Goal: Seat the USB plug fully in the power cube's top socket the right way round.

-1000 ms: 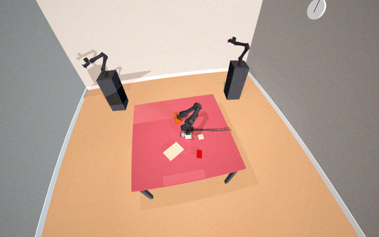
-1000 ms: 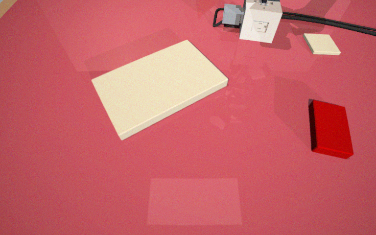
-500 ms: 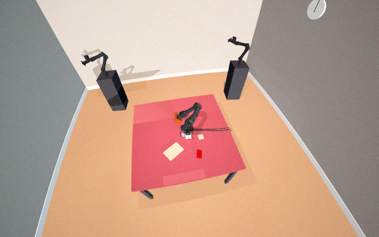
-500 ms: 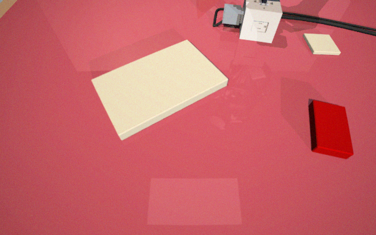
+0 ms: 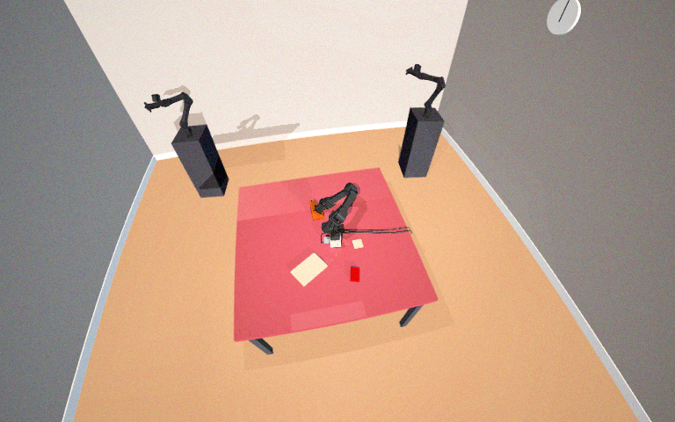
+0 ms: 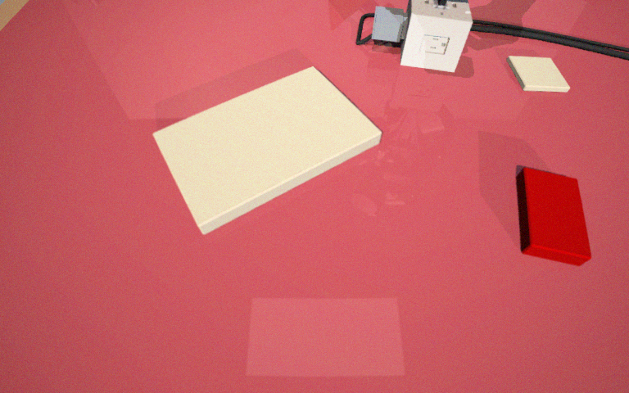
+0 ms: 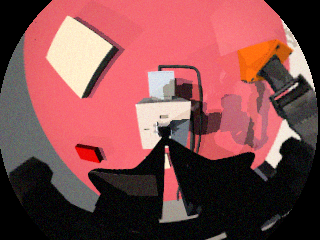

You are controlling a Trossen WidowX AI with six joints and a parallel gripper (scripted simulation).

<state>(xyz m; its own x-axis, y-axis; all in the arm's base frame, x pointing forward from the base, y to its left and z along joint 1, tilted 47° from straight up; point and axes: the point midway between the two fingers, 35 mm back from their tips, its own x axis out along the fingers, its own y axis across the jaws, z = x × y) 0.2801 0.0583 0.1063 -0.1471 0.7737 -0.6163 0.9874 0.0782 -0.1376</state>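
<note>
The dark USB plug is 20 mm below my gripper tip. From my gripper tip the other things lie so: red block: 270 mm ahead, 110 mm to the left, 90 mm below; cream tile: 160 mm to the left, 100 mm below, 20 mm ahead; cream slab: 200 mm to the right, 200 mm ahead, 90 mm below.
</note>
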